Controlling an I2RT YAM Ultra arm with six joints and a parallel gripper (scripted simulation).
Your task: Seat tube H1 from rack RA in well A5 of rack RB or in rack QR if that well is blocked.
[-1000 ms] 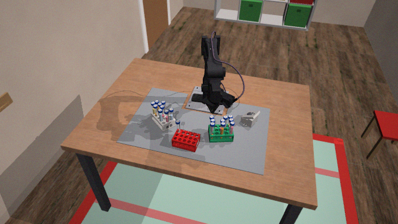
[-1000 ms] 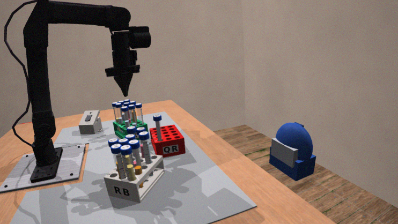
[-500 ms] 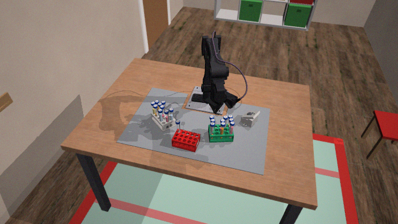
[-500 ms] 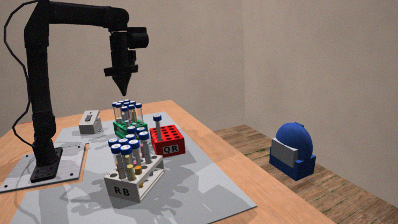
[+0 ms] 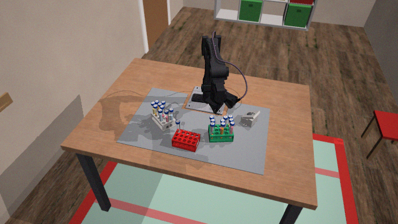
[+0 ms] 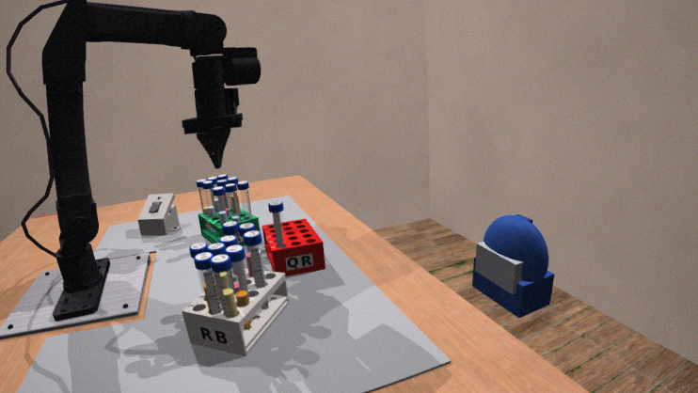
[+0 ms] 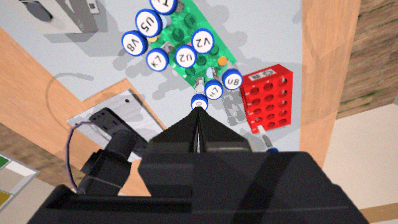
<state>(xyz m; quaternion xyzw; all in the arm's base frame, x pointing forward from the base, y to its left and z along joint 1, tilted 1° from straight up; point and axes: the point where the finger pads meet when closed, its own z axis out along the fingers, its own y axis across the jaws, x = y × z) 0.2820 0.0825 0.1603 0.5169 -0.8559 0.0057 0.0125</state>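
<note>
Right now my hand is 180 mm to the right of the grey done button box, 150 mm past it and 120 mm above it. Also, from my hand: red rack QR (140 mm below, 130 mm to the right, 90 mm ahead); then clear tube (100 mm below, 60 mm to the left, 20 mm behind); then white rack RB (290 mm to the right, 140 mm below, 30 mm behind).
</note>
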